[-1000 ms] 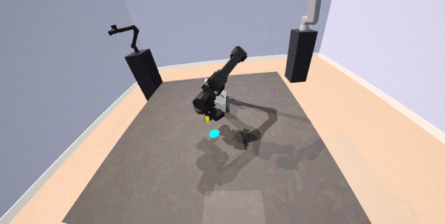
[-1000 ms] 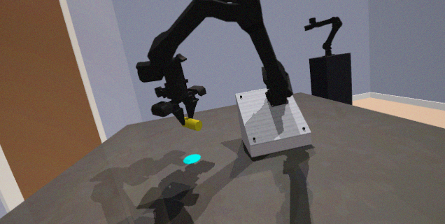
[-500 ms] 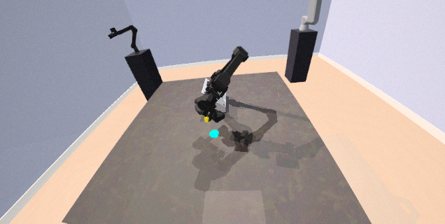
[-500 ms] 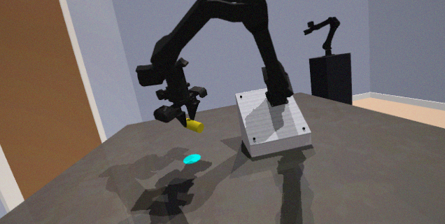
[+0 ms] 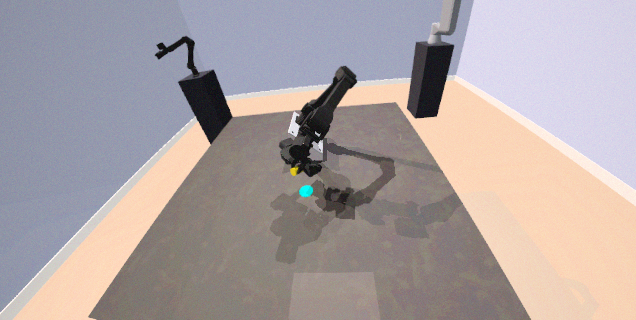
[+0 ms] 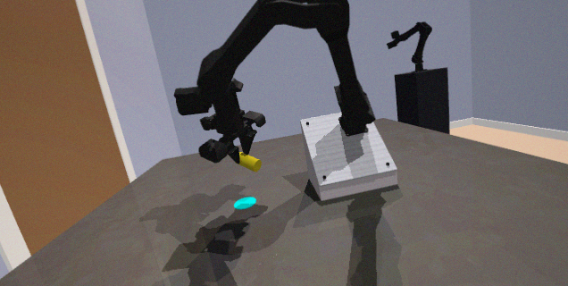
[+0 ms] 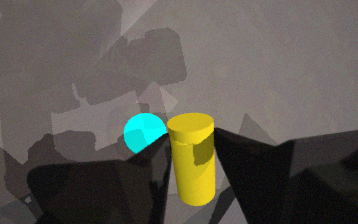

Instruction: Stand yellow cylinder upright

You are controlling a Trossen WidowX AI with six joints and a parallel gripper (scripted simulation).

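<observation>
The cyan circle is 11 cm below my gripper tip, 3 cm to the left of it and 1 cm ahead of it. The rest, counted from my gripper tip: yellow tall cylinder: 1 cm to the left, 1 cm below, 1 cm behind.
</observation>
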